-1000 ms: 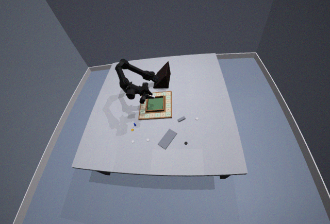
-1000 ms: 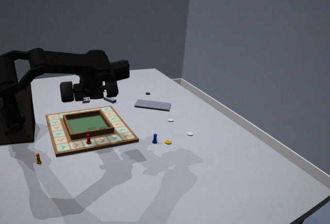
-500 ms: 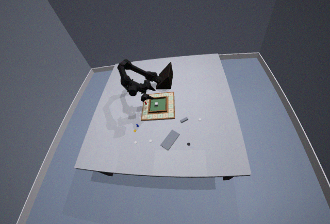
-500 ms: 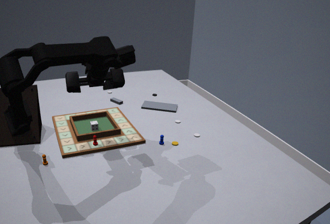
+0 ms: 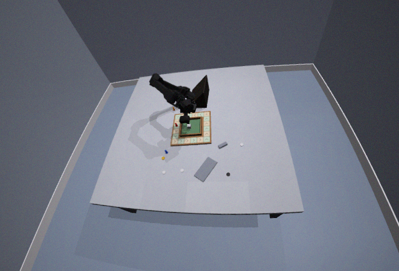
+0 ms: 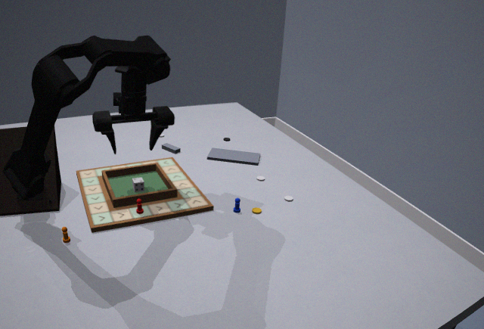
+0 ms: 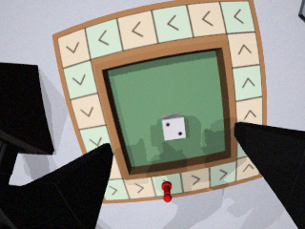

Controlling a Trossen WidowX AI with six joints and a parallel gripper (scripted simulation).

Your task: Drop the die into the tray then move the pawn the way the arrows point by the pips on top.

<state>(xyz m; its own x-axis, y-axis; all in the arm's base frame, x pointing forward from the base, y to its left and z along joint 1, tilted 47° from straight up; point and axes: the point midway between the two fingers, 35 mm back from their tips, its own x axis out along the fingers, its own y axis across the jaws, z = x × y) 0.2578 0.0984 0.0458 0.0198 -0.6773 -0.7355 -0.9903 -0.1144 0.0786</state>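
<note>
My gripper tip is now 12 cm to the left of the red pawn and 8 cm above it. The rest, counted from my gripper tip: white die (1 cm ahead, 2 cm to the right, 8 cm below); then green dice tray (1 cm ahead, 10 cm below); then orange pawn (17 cm behind, 19 cm to the right, 9 cm below).
</note>
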